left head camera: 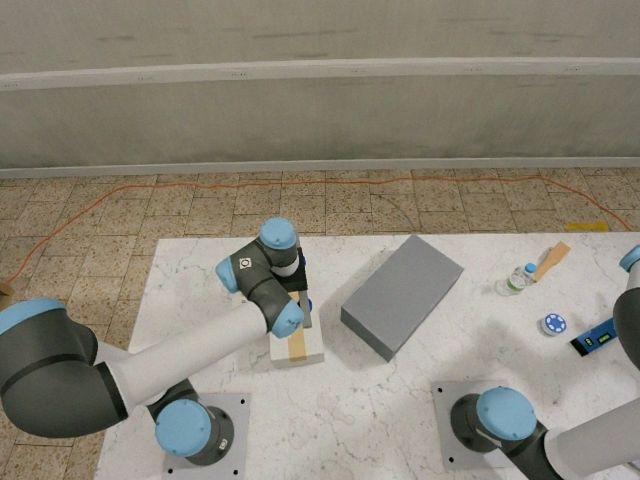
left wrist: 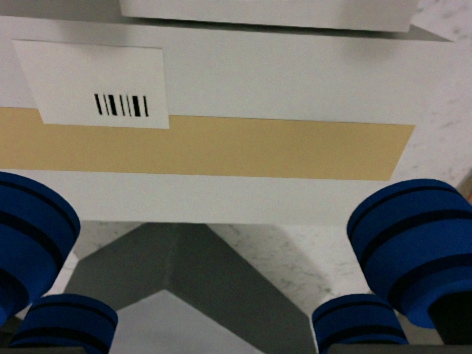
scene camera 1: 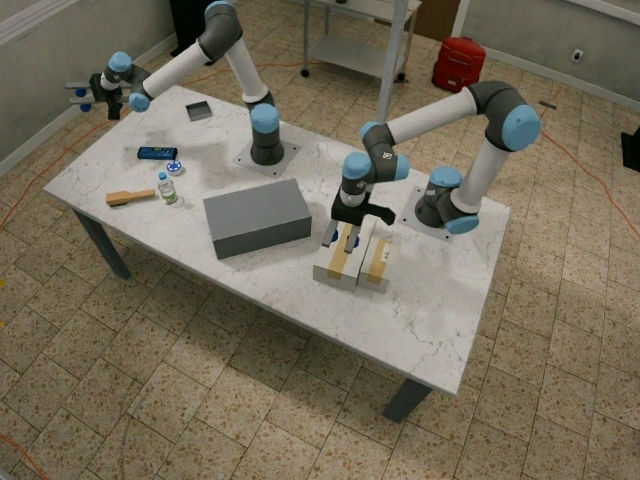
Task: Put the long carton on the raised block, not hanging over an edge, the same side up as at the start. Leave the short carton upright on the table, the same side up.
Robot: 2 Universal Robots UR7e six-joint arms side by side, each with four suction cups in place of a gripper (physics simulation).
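Frame: origin at the left arm's base, x ahead, y left, z up, level; centimetres.
Seen in the pictures: left hand, tool point: (left wrist: 216, 275) (scene camera 1: 347, 223); left arm's base, link origin: (left head camera: 207, 435) (scene camera 1: 432, 213); right arm's base, link origin: (left head camera: 477, 422) (scene camera 1: 267, 154).
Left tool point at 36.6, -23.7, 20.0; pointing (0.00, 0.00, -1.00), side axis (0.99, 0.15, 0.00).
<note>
Pixels of each thing's top centre, then the offset from my left tool point to it, as dx, dy, dz.
- long carton, top centre: (left wrist: 189, 147) (left head camera: 292, 307) (scene camera 1: 347, 236) -2.2, +0.0, -9.9
- short carton, top centre: (left head camera: 249, 299) (scene camera 1: 380, 257) +0.5, +13.6, -9.9
- grey raised block, top centre: (left head camera: 404, 286) (scene camera 1: 255, 207) +3.1, -34.3, -8.0
- bottle, top centre: (left head camera: 531, 266) (scene camera 1: 161, 174) +7.9, -73.7, -5.3
- wooden brush, top centre: (left head camera: 551, 260) (scene camera 1: 129, 193) +15.6, -87.8, -15.5
- round blue-and-white tub, top centre: (left head camera: 555, 323) (scene camera 1: 173, 165) -6.2, -82.6, -16.9
- blue level, top centre: (left head camera: 601, 334) (scene camera 1: 156, 151) -10.3, -95.8, -17.2
- small grey tray, top centre: (scene camera 1: 198, 108) -43.7, -98.0, -17.5
The long carton (left head camera: 313, 343) (scene camera 1: 337, 258) (left wrist: 285, 150), white with a tan tape strip and a barcode label, lies flat on the table. The short carton (left head camera: 239, 299) (scene camera 1: 376, 263) (left wrist: 270, 12), also white and taped, stands close beside it; the arm covers most of it in the left head camera. The grey raised block (left head camera: 403, 294) (scene camera 1: 258, 211) (left wrist: 170, 325) is on the other side of the long carton. My left gripper (left head camera: 307, 283) (scene camera 1: 343, 238) (left wrist: 217, 250) is open, cups downward, above the long carton and apart from it. My right gripper (scene camera 1: 83, 100) is open, far from both cartons.
A bottle (left head camera: 520, 279) (scene camera 1: 167, 190), a wooden brush (left head camera: 553, 260) (scene camera 1: 129, 196), a round blue-and-white tub (left head camera: 553, 324) (scene camera 1: 174, 167) and a blue level (left head camera: 594, 336) (scene camera 1: 157, 152) lie beyond the block. A small grey tray (scene camera 1: 199, 110) is near the right arm.
</note>
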